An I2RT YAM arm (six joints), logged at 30 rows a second.
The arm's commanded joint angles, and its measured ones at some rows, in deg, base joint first. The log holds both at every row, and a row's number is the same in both.
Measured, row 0:
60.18, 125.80, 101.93, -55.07, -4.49, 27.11
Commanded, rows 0 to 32:
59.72, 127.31, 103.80, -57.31, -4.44, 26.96
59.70, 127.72, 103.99, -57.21, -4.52, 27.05
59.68, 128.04, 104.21, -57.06, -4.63, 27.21
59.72, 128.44, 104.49, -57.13, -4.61, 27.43
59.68, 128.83, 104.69, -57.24, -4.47, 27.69
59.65, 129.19, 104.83, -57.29, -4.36, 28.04
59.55, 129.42, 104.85, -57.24, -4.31, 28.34
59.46, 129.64, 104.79, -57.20, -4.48, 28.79
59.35, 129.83, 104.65, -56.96, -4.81, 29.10
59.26, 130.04, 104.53, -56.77, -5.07, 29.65
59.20, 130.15, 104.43, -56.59, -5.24, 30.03
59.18, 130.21, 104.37, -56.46, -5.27, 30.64
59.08, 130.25, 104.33, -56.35, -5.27, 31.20
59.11, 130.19, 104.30, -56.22, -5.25, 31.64
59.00, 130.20, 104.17, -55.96, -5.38, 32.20
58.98, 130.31, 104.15, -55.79, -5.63, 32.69
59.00, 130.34, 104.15, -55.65, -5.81, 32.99
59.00, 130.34, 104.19, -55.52, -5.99, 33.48
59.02, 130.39, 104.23, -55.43, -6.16, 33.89
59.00, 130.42, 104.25, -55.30, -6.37, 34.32
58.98, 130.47, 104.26, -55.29, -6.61, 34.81
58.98, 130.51, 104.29, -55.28, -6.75, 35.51
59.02, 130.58, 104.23, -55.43, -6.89, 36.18
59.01, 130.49, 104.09, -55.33, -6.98, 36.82
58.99, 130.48, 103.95, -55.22, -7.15, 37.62
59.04, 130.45, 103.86, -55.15, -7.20, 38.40
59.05, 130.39, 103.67, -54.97, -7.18, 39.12
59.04, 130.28, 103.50, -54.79, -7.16, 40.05
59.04, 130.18, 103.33, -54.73, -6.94, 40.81
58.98, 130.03, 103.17, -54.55, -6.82, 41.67
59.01, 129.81, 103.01, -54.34, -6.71, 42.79
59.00, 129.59, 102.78, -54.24, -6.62, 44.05
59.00, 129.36, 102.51, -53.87, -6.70, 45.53
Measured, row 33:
58.96, 128.88, 103.55, -54.85, -6.55, 40.91
